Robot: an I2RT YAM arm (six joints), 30 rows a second.
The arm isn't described. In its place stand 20 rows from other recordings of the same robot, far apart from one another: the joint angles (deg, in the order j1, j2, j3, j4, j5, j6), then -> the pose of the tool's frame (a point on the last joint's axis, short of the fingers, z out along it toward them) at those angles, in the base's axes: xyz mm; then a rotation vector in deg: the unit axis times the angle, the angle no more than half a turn.
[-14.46 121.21 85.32 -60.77 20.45 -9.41] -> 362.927 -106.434 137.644 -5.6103 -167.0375 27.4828
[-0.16 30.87 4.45 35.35 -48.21 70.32] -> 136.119 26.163 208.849 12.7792 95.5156 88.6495
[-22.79 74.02 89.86 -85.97 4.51 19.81] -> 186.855 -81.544 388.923 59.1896 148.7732 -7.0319
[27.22 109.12 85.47 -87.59 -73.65 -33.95] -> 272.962 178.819 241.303 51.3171 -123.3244 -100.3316
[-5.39 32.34 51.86 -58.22 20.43 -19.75] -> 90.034 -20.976 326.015 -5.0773 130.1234 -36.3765
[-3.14 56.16 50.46 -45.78 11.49 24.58] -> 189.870 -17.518 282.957 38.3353 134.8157 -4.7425
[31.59 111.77 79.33 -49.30 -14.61 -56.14] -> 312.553 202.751 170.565 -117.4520 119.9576 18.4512
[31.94 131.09 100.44 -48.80 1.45 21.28] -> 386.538 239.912 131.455 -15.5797 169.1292 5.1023
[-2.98 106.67 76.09 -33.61 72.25 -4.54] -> 371.856 -53.309 217.032 19.9931 130.4445 -96.7527
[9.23 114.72 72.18 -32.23 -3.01 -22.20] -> 375.039 62.839 126.169 -45.1176 158.2161 1.8106
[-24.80 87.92 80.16 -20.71 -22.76 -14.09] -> 328.205 -136.480 352.773 -2.9928 116.0408 -0.9661
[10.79 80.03 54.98 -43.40 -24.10 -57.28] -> 253.438 63.099 225.084 -88.9776 120.8569 18.1494
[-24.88 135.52 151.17 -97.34 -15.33 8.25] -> 406.527 -178.156 315.146 46.4248 161.8509 20.6527
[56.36 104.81 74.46 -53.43 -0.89 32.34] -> 188.498 284.282 187.764 -36.6969 172.1402 7.6625
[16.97 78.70 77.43 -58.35 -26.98 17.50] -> 251.624 93.672 335.731 -9.2101 152.2602 47.1211
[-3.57 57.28 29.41 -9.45 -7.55 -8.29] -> 208.730 -8.336 207.863 -9.3664 126.6070 1.8371
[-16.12 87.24 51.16 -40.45 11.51 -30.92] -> 253.563 -80.677 175.515 -19.9617 169.4631 -23.8082
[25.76 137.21 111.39 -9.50 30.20 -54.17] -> 499.425 221.119 179.571 -67.4007 107.7662 -48.9007
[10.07 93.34 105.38 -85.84 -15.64 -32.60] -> 286.498 60.626 382.856 -61.2272 148.1463 17.1313
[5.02 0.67 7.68 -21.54 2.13 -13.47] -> 97.673 7.252 178.549 -15.3243 103.5163 -7.9053
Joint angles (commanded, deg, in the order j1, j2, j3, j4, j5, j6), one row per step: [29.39, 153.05, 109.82, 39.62, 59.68, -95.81]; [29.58, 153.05, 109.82, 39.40, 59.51, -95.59]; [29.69, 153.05, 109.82, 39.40, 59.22, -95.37]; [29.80, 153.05, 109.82, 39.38, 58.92, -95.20]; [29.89, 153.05, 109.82, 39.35, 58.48, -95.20]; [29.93, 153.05, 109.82, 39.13, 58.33, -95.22]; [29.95, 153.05, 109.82, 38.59, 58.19, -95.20]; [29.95, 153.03, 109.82, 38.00, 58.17, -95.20]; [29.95, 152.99, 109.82, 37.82, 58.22, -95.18]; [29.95, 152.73, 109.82, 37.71, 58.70, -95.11]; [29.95, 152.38, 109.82, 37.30, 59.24, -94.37]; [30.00, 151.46, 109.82, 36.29, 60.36, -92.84]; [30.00, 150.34, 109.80, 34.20, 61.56, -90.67]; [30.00, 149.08, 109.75, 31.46, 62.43, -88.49]
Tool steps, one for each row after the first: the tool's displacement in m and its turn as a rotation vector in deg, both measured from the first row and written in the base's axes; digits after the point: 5 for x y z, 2 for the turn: [-0.00080, 0.00177, -0.00036, 0.09, 0.09, 0.35]; [-0.00120, 0.00290, -0.00037, 0.30, -0.01, 0.74]; [-0.00160, 0.00403, -0.00041, 0.45, -0.07, 1.15]; [-0.00187, 0.00507, -0.00048, 0.47, -0.03, 1.68]; [-0.00203, 0.00549, -0.00084, 0.35, 0.18, 1.87]; [-0.00214, 0.00571, -0.00171, 0.11, 0.65, 2.02]; [-0.00220, 0.00568, -0.00247, -0.16, 1.15, 2.04]; [-0.00223, 0.00565, -0.00238, -0.21, 1.26, 1.99]; [-0.00234, 0.00540, -0.00005, -0.11, 1.07, 1.51]; [-0.00251, 0.00511, 0.00266, 0.46, 0.73, 0.94]; [-0.00315, 0.00490, 0.00987, 1.65, -0.02, -0.18]; [-0.00392, 0.00404, 0.01718, 2.91, -0.36, -1.48]; [-0.00496, 0.00315, 0.02463, 3.89, -0.26, -2.48]
